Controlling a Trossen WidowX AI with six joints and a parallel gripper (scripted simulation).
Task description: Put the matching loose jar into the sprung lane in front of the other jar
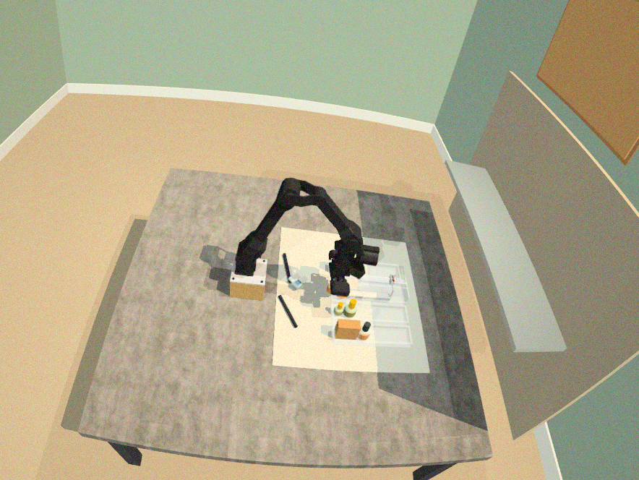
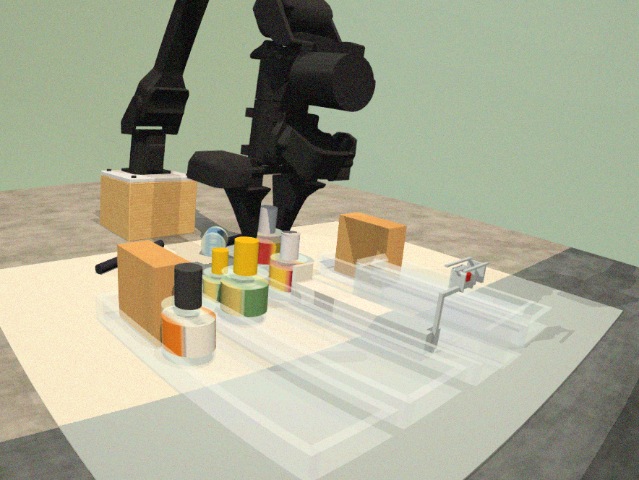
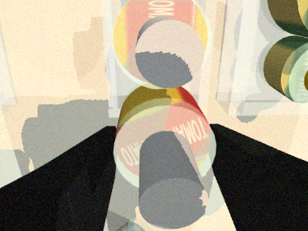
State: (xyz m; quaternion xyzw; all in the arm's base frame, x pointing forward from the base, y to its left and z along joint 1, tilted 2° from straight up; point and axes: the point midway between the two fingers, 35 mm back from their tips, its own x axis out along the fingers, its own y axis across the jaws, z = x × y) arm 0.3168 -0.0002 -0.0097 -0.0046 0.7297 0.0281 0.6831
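Now: gripper tip 17 cm short of the clear sprung lane, 3 cm to the right of it and 3 cm above it.
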